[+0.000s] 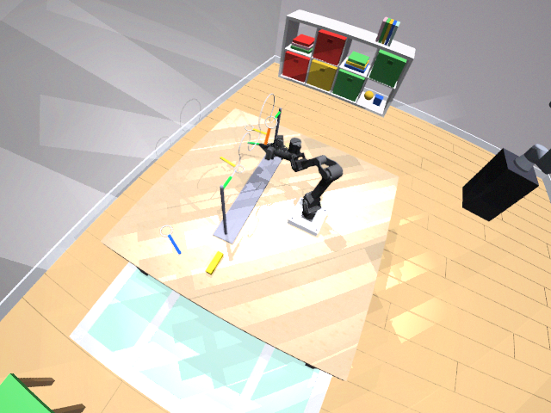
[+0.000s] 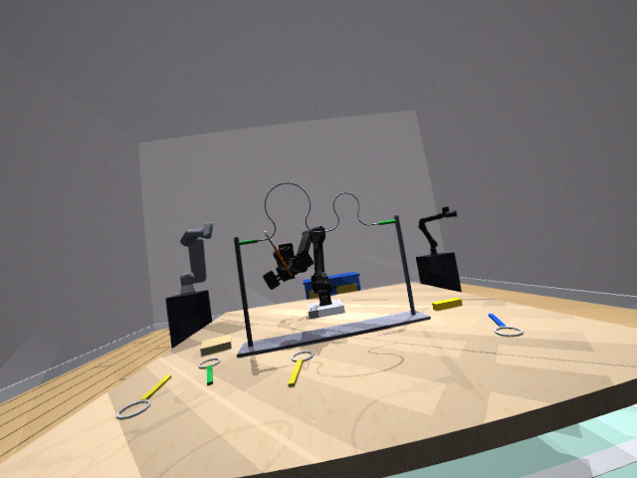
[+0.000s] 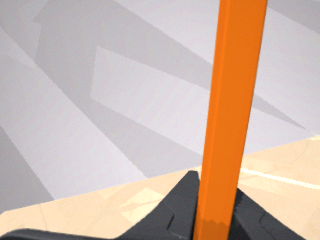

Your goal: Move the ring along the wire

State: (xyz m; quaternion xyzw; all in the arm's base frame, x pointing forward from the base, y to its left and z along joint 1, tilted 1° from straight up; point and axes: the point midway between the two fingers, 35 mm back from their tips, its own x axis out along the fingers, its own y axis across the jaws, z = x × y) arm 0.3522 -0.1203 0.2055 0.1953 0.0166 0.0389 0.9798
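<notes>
My gripper tip is now 3 cm past the orange-handled ring, 4 cm to the left of it and 8 cm below it. Also, from my gripper tip: blue-handled ring (15 cm ahead, 59 cm to the left, 24 cm below); then yellow block (11 cm behind, 58 cm to the left, 23 cm below); then tan block (9 cm behind, 31 cm to the right, 23 cm below).
</notes>
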